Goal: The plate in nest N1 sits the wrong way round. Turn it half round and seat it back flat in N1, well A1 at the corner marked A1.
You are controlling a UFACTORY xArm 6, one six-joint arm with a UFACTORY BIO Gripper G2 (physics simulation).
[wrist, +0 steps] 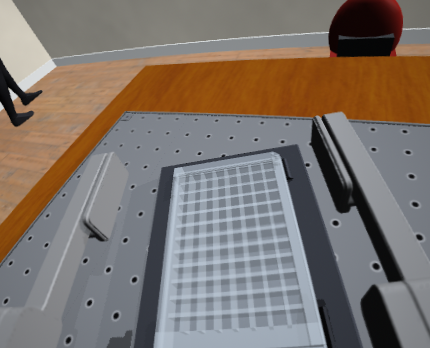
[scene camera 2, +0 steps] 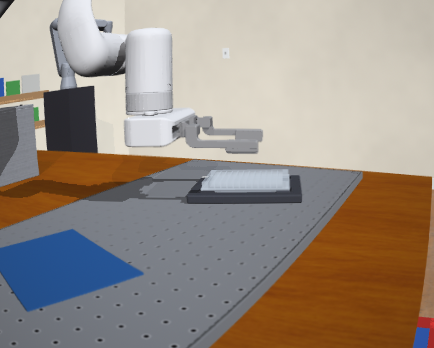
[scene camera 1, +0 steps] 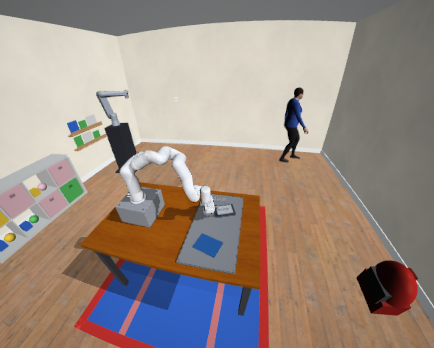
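Note:
A clear multi-well plate [scene camera 1: 225,210] [scene camera 2: 245,181] [wrist: 235,250] lies in the dark nest [scene camera 1: 226,215] [scene camera 2: 245,198] [wrist: 161,215] on the grey perforated board, and looks flat. Its near end is cut off in the wrist view. My gripper [scene camera 2: 252,141] [wrist: 220,160] is part-way open and empty, its two fingers level and apart. It hangs above the plate, not touching it. In the wrist view the fingers stand on either side of the plate's long sides. In scene camera 1 the fingers are too small to tell. The A1 mark and well lettering cannot be read.
A flat blue square [scene camera 1: 208,245] [scene camera 2: 70,270] lies on the grey board [scene camera 1: 220,262] [scene camera 2: 200,250] [wrist: 395,180], nearer scene camera 2 than the nest. The arm's grey base block [scene camera 1: 142,210] stands on the wooden table. A person [scene camera 1: 295,120] stands on the floor beyond.

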